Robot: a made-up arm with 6 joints.
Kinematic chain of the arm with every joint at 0, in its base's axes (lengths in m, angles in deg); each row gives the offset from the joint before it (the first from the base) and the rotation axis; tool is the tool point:
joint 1: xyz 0 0 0.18 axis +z
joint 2: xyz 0 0 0 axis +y
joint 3: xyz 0 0 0.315 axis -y
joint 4: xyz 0 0 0 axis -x
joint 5: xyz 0.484 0 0 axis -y
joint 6: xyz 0 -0.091 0 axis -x
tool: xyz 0 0 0
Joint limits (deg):
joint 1: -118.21..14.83
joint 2: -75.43..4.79
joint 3: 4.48..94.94
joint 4: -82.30..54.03
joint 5: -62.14..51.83
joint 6: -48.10..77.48
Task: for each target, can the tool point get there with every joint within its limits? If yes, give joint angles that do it. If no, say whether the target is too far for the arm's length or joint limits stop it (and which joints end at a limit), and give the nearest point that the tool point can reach.
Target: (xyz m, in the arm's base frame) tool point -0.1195 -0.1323 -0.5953
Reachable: no: joint limits stop it (at a limit: joint 1, joint 2, joint 3, joint 4) | nearest point -0.2517 -0.4435 0.4011 | short by 1.052 m
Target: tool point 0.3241 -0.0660 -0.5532
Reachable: no: joint limits stop it (at a limit: joint 2, joint 3, joint 4) | nearest point 0.4997 -0.1018 0.4011 | short by 0.971 m
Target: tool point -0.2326 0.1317 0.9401
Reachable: yes | joints -43.79 -18.16 83.70 43.62 17.49 37.45
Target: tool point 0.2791 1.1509 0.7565
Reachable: no: too far | nearest point 0.1709 0.7047 0.5330 | short by 0.511 m
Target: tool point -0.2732 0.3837 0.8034
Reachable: yes | joints -65.49 -53.77 63.72 -10.76 -25.08 59.82
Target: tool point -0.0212 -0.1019 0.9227
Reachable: yes | joints -45.16 -22.32 43.08 17.23 -18.52 35.64
